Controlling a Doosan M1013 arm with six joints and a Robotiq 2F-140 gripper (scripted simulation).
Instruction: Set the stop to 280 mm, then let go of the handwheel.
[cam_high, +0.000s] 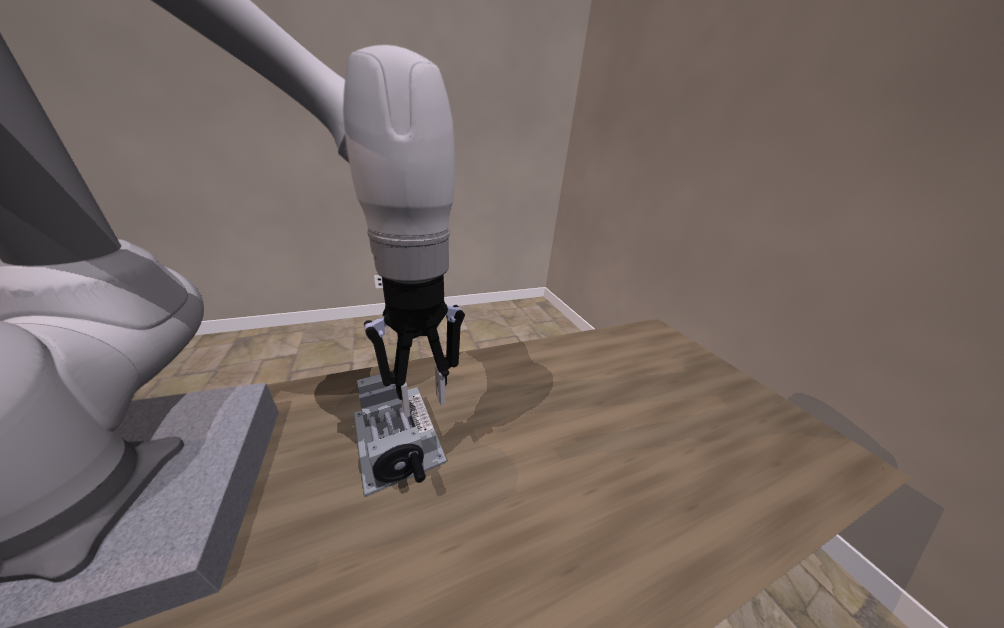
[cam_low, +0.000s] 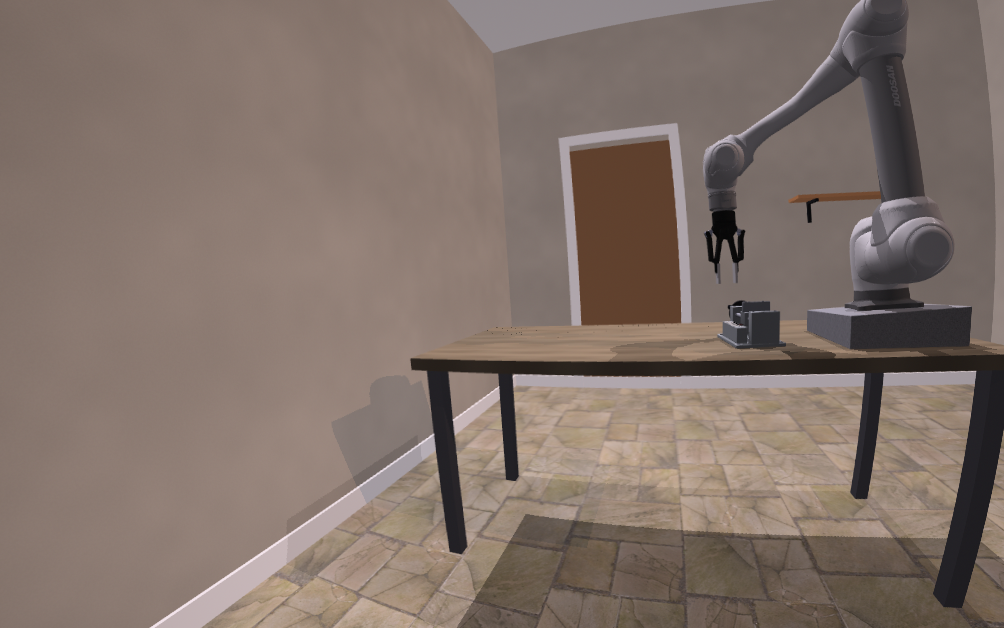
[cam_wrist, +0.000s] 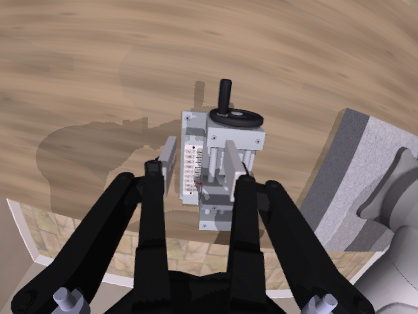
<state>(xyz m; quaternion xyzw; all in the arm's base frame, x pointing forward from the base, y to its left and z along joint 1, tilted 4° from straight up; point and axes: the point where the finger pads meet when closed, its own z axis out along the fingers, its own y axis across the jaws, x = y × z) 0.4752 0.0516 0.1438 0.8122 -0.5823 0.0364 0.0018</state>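
Now: hand 20 mm past the handwheel, 40 mm to the left of it and 120 mm above it.
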